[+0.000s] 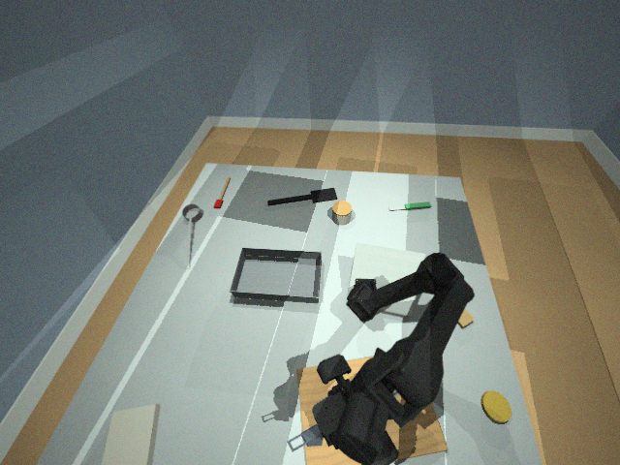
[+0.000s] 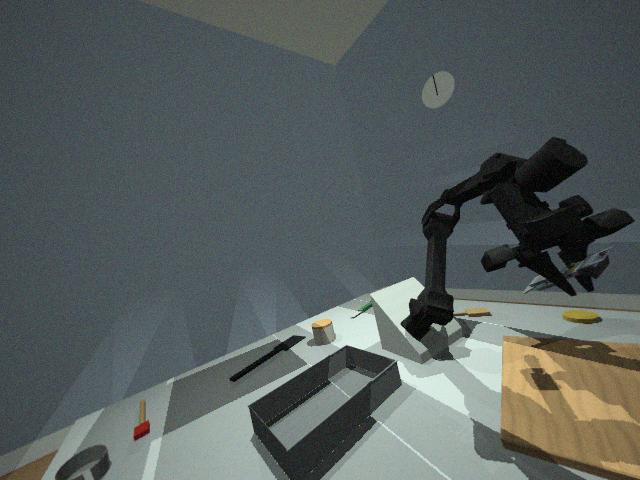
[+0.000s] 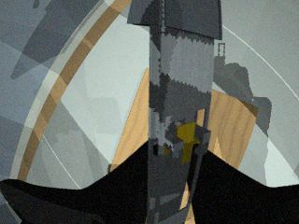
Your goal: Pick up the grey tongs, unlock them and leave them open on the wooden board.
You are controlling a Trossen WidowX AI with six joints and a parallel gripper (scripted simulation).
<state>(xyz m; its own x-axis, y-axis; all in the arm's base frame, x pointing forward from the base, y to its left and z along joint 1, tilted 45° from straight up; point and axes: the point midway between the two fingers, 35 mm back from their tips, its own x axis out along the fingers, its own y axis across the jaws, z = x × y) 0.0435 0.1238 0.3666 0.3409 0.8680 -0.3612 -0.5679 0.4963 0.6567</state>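
Now: gripper tip 10 mm short of the yellow lock piece and 40 mm below it. The rest, counted from my gripper tip: yellow disc: 430 mm behind, 80 mm to the right, 200 mm below; then wooden board: 80 mm behind, 40 mm to the right, 200 mm below; then roasting tin: 230 mm ahead, 400 mm to the right, 180 mm below.
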